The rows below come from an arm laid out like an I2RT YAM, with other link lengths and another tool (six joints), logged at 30 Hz.
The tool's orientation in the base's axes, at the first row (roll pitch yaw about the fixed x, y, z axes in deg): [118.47 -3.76 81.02]
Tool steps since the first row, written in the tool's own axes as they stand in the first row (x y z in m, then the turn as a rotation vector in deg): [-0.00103 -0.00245 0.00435 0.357 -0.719 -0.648]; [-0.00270 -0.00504 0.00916 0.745 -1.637 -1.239]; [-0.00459 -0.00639 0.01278 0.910 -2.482 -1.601]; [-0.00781 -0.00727 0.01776 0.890 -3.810 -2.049]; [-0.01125 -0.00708 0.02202 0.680 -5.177 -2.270]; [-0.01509 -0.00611 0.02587 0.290 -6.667 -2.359]
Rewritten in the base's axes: [0.00251 -0.00116 -0.00429 -0.842 0.515 -0.299]; [0.00525 -0.00297 -0.00896 -1.722 1.081 -0.798]; [0.00749 -0.00504 -0.01199 -2.403 1.393 -1.356]; [0.01093 -0.00863 -0.01534 -3.410 1.596 -2.309]; [0.01421 -0.01250 -0.01742 -4.267 1.592 -3.417]; [0.01742 -0.01682 -0.01865 -5.094 1.412 -4.707]
